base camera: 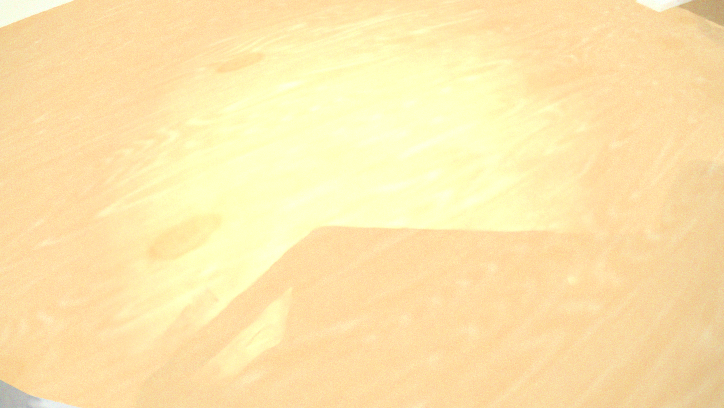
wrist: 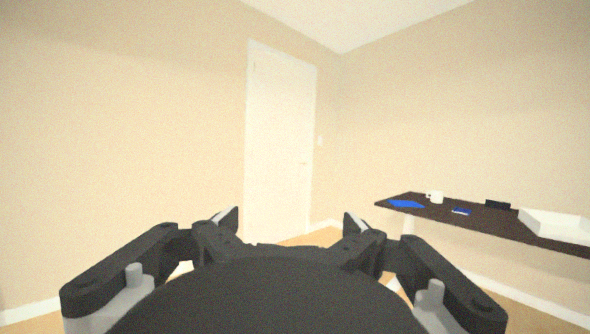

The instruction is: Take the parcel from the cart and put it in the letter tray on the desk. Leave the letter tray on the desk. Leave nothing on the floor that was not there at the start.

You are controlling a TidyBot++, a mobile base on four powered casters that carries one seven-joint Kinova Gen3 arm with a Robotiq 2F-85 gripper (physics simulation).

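Frame: origin at the arm's base, x ahead, y left, z up, level; centimetres.
Seen in the pictures: gripper, fingertip midpoint: [wrist: 290, 220].
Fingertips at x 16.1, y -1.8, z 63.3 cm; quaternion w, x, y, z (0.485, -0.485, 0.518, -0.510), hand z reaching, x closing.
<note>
Offsets run from my fingertips to a thing's top centre. "spot": to the spot under its first point. Level surfaces: height alone.
My gripper [wrist: 290, 220] is open and empty in the wrist view, its two fingers spread wide, facing a room corner. The white letter tray {dx +65.1, dy -145.7, dz -24.0 cm} [wrist: 556, 225] stands on the dark desk {dz -31.0 cm} [wrist: 480, 220] at the right of the wrist view, well beyond the right finger. The parcel and the cart do not show in either view.
A white mug {spot: dx +120.7, dy -118.2, dz -26.6 cm} [wrist: 436, 197], a blue sheet-like item {dx +116.2, dy -89.2, dz -30.2 cm} [wrist: 406, 204], a small blue item {dx +99.0, dy -119.5, dz -29.8 cm} [wrist: 461, 211] and a black object {dx +107.2, dy -158.1, dz -25.6 cm} [wrist: 498, 204] are on the desk. A white door [wrist: 280, 145] is in the wall ahead. The base camera shows wooden floor {dz -103.0 cm} [base camera: 405, 304] with shadows.
</note>
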